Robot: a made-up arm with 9 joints.
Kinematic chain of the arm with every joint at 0, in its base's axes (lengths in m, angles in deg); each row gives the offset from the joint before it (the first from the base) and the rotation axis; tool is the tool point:
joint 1: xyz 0 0 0.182 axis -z
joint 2: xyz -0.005 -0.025 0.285 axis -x
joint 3: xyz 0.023 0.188 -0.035 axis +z
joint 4: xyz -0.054 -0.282 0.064 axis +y
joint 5: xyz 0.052 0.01 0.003 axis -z
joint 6: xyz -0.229 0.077 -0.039 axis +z
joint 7: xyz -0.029 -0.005 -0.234 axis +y
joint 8: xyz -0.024 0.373 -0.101 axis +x
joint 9: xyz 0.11 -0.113 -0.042 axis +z
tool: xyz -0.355 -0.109 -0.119
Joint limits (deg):
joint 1: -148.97..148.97
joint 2: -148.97..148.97
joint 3: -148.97..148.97
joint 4: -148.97..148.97
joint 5: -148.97..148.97
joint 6: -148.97..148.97
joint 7: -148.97..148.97
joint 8: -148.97..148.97
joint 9: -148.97..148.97
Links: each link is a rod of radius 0.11 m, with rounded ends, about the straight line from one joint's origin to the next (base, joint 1, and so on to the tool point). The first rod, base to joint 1, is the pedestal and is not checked.
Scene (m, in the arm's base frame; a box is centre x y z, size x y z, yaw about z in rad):
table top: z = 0
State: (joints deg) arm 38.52 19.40 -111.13 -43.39 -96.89 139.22 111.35 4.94 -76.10
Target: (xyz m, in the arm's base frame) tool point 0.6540 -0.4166 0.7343
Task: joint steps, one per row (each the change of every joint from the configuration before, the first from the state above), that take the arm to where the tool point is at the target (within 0.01 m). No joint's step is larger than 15 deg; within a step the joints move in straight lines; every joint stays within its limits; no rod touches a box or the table.
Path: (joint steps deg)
1: -8.17 -1.00 14.01 2.23 -4.98 -1.49 -2.54 1.08 -5.37
2: -8.17 -1.00 14.00 2.22 -4.98 -1.50 -2.53 1.09 -5.37
3: -8.17 -1.00 14.01 2.23 -4.98 -1.49 -2.54 1.08 -5.37
4: -8.17 -0.99 14.01 2.23 -4.99 -1.49 -2.54 1.09 -5.37
5: -8.17 -1.00 14.01 2.23 -4.98 -1.50 -2.53 1.08 -5.37
6: -8.17 -1.00 14.00 2.22 -4.98 -1.49 -2.54 1.08 -5.38

